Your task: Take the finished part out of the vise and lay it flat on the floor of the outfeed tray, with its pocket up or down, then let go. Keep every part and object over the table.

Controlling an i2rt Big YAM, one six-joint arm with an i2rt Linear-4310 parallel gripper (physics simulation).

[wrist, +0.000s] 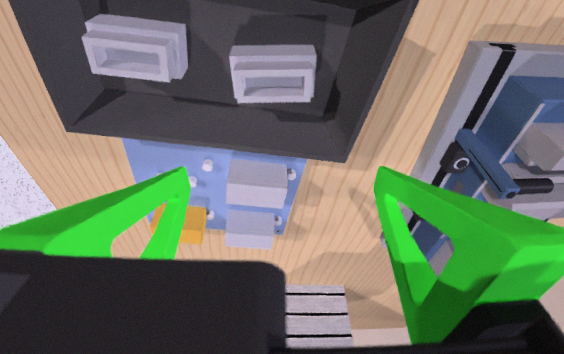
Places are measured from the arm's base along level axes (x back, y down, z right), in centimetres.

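Pixels of known places: gripper, fingertip midpoint: [282, 177].
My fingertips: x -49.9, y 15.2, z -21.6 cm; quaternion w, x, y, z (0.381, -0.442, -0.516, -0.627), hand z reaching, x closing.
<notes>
Behind a point stands the place of what it marks.
My gripper [282, 177] @[x -49.9, y 15.2, z -21.6 cm] is open with nothing between its green fingers. It is clear of the black outfeed tray [200, 120] @[x -44.9, y 24.9, z -27.0 cm], which fills the top of the wrist view. One light grey stepped part [273, 75] @[x -51.4, y 22.9, z -22.6 cm] is inside the tray at the right. Its rectangular pocket shows on the side towards the camera. A second similar part [135, 49] @[x -50.5, y 22.9, z -31.3 cm] is inside the tray at the left, apart from the first, its pocket also showing. The vise [532, 95] @[x -56.6, y 22.6, z -3.9 cm], with blue and grey pieces, is at the right and partly cut off. Whether the pale block [547, 142] @[x -54.8, y 19.6, z -2.7 cm] there is a jaw or a workpiece, I cannot tell.
A blue board [165, 155] @[x -38.0, y 26.8, z -30.3 cm] with white pegs lies below the tray, with two grey blocks [257, 182] @[x -40.1, y 23.7, z -20.7 cm] [250, 229] @[x -31.3, y 24.0, z -19.3 cm] and an orange block [194, 225] @[x -30.2, y 23.9, z -26.0 cm]. A blue handle [487, 162] @[x -51.0, y 20.8, z -3.9 cm] with a dark grip stands at the vise. A slatted grey piece [316, 303] @[x -8.5, y 23.7, z -0.1 cm] shows at the bottom.
</notes>
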